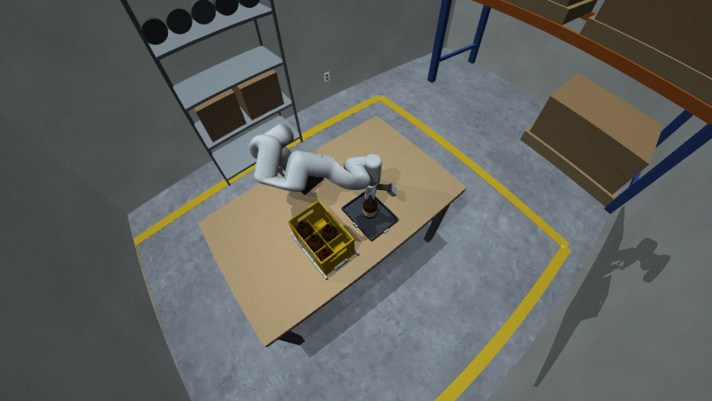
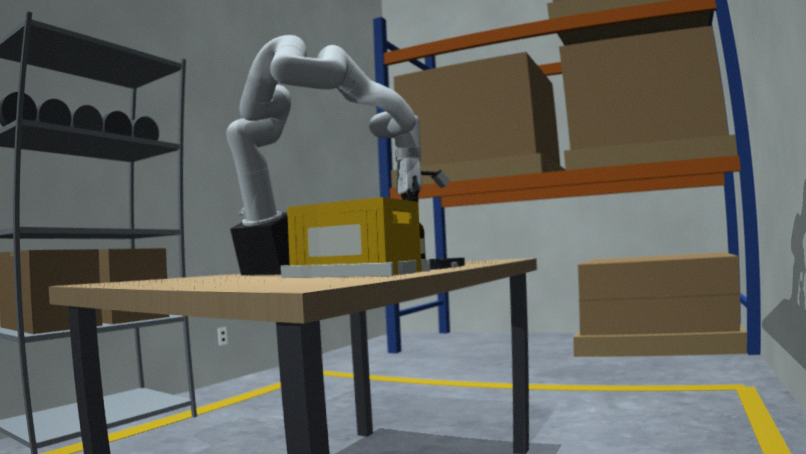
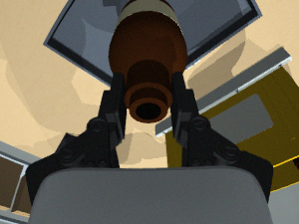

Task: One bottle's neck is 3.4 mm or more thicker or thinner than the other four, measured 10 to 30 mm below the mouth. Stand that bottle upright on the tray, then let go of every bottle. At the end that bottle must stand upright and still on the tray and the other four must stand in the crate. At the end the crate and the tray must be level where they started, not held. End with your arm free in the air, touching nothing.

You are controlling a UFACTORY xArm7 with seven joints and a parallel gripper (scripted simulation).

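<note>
Right now my hand is 70 mm above the bottle. Round my hand: tray: 160 mm below; then crate: 290 mm to the right, 90 mm below.
</note>
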